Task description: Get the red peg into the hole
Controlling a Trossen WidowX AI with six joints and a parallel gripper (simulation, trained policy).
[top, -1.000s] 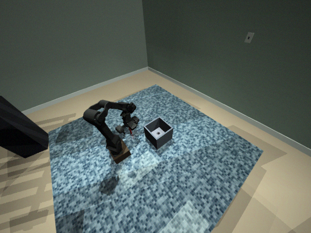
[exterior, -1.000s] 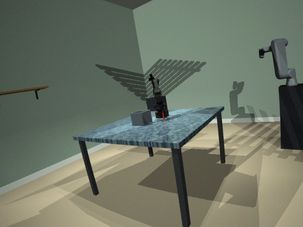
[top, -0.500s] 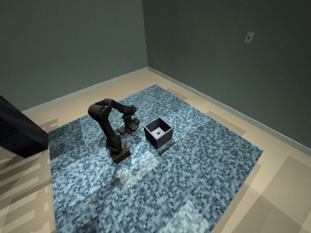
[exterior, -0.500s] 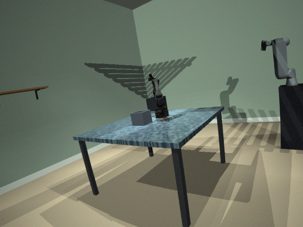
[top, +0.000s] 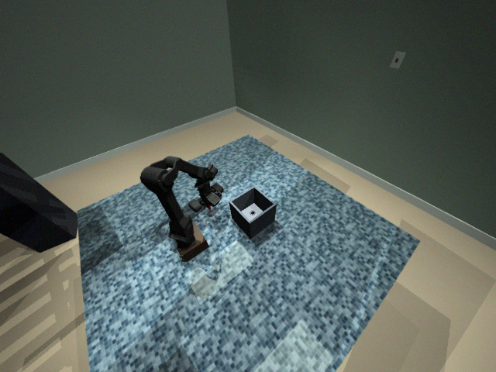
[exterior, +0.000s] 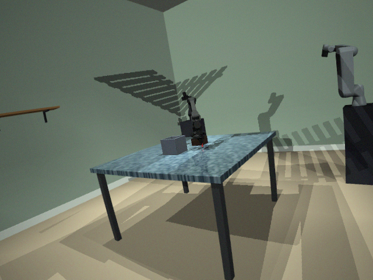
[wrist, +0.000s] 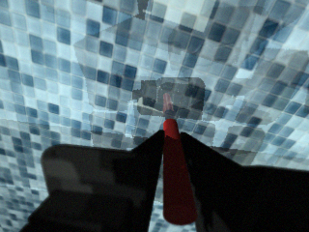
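My gripper tip is now 17 cm short of the light grey plate, 18 cm to the left of it and 1 cm below it. The rest, counted from my gripper tip: red peg: 2 cm above.
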